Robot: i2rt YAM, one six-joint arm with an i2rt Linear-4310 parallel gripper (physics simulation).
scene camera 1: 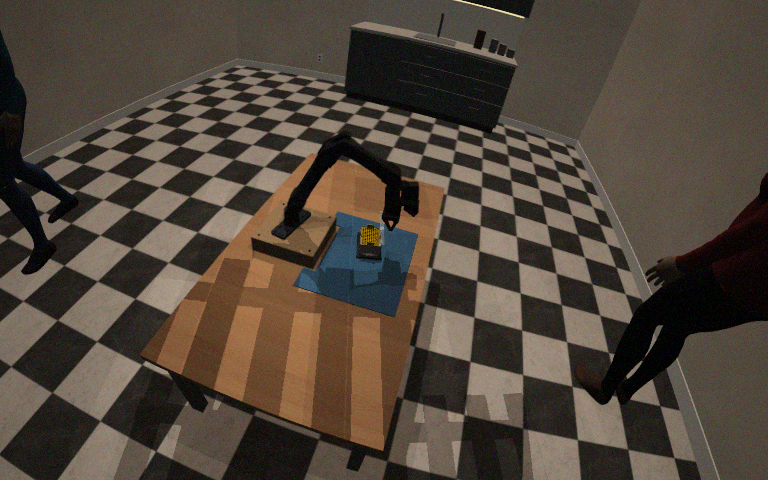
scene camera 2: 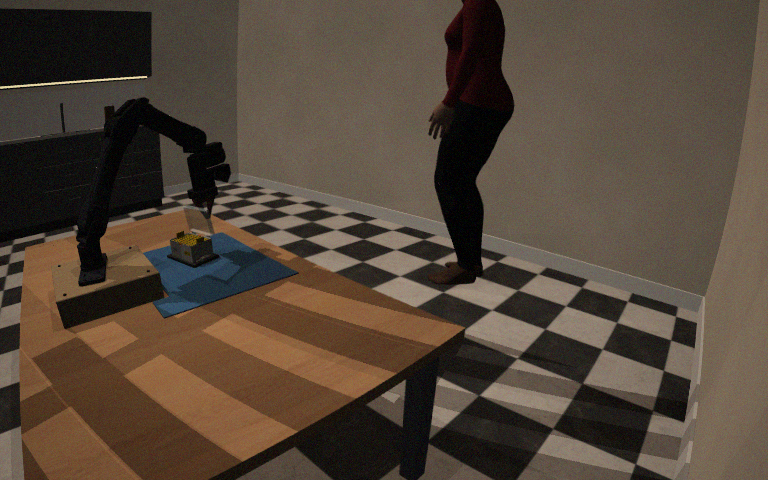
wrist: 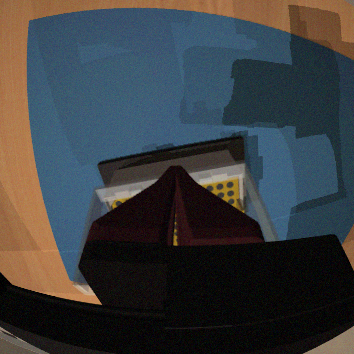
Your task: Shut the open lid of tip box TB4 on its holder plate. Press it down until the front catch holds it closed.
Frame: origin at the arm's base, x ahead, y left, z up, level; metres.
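Seen in the pictures: gripper, between the fingertips: [scene camera 1: 390, 230] [scene camera 2: 208, 218] [wrist: 175, 174]; arm's base, origin of its link: [scene camera 1: 291, 223] [scene camera 2: 93, 270].
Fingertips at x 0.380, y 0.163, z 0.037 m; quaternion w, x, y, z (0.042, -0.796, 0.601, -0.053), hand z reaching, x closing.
Observation:
Pixels of each thing's top centre, then the offset from my fingertips to it. Level surfaces: height alone.
- Tip box TB4, centre of its top: [wrist: 179, 228] [scene camera 2: 189, 237] [scene camera 1: 370, 234] 0.073 m back, 0.026 m right, 0.041 m down
- clear lid, centre of its top: [wrist: 173, 287] [scene camera 2: 196, 205] [scene camera 1: 384, 219] 0.035 m back, 0.008 m right, 0.050 m up
- blue mat, height of its surface: 0.107 m down
- wooden table, height of its surface: 0.110 m down
Tip box TB4 [scene camera 1: 369, 247] [scene camera 2: 182, 253] is a pale box with a yellow, dark-holed tip rack [scene camera 1: 370, 234] [wrist: 227, 189]. It sits on its dark holder plate [scene camera 1: 369, 257] [scene camera 2: 195, 263] [wrist: 170, 154]. The clear lid [scene camera 1: 382, 230] [scene camera 2: 197, 219] [wrist: 266, 220] stands open and roughly upright at the box's rear edge, on the side away from the robot's base. My gripper [scene camera 1: 390, 227] [scene camera 2: 209, 215] [wrist: 175, 174] is shut and empty, pointing down close beside the lid's outer side in the scene views. Whether the fingertips touch the lid cannot be told. In the wrist view, the fingers hide much of the rack.
The plate lies on a blue mat [scene camera 1: 334, 277] [scene camera 2: 254, 272] [wrist: 115, 100] on a wooden table [scene camera 1: 237, 339] [scene camera 2: 339, 339]. The arm's wooden base block [scene camera 1: 288, 254] [scene camera 2: 113, 297] stands beside the mat. A person in red [scene camera 1: 730, 277] [scene camera 2: 478, 73] stands away from the table.

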